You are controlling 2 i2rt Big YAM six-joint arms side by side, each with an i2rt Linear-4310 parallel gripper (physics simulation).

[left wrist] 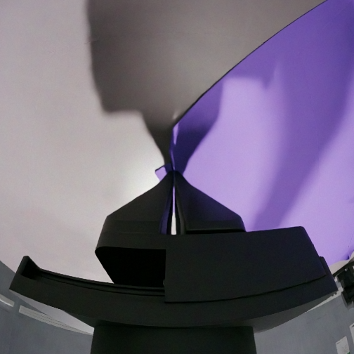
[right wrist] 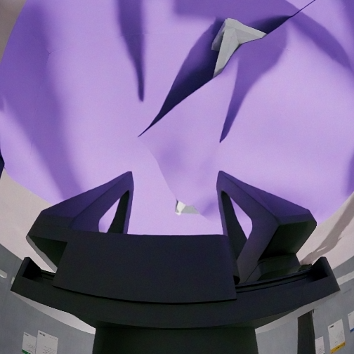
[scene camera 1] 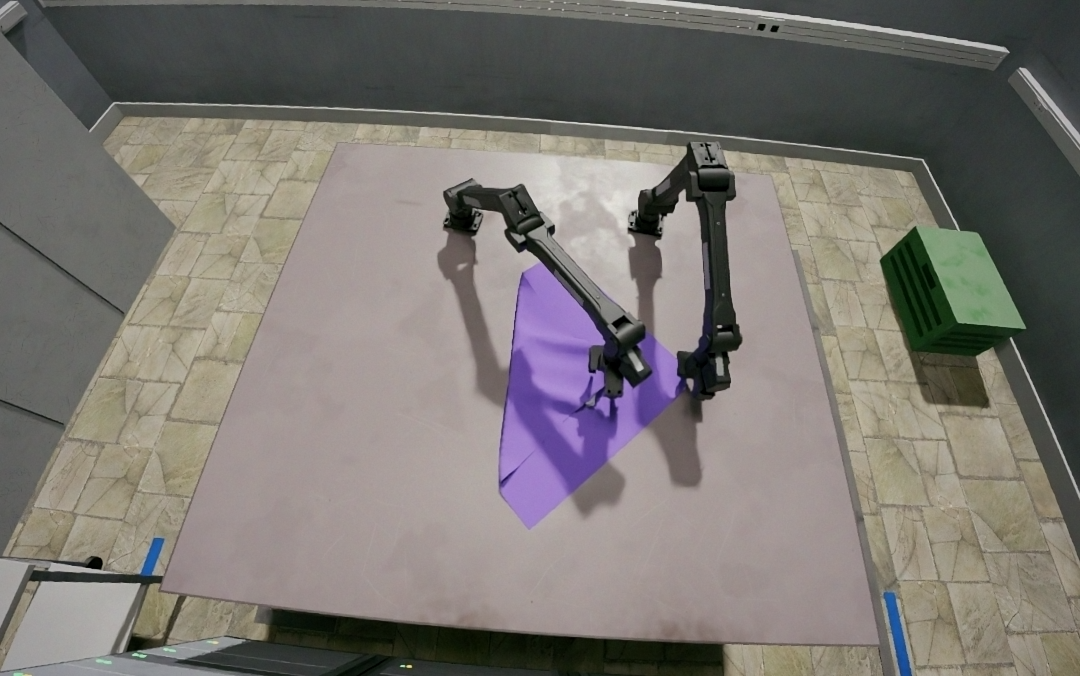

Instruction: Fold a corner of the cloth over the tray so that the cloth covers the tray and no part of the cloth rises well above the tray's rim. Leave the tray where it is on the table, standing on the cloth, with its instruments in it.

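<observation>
The purple cloth (scene camera 1: 549, 318) (left wrist: 240, 150) (right wrist: 90, 100) has its left side folded over toward the right, with a crease along its left edge in the scene view. The flap's tip lies between the open right fingers' shadows in the right wrist view. The grey tray (right wrist: 229, 42) is mostly hidden under the flap; one corner shows, and another small light piece pokes out near the fingers. The instruments are hidden. My right gripper (scene camera 1: 603, 379) (right wrist: 174, 177) is open above the folded cloth. My left gripper (scene camera 1: 688, 387) (left wrist: 173, 178) is shut on the cloth's right corner.
The cloth lies on the pinkish table (scene camera 1: 358, 398). The right arm reaches diagonally over the cloth, and its gripper is close to the left one. A green box (scene camera 1: 956, 286) stands on the floor beyond the table's right edge.
</observation>
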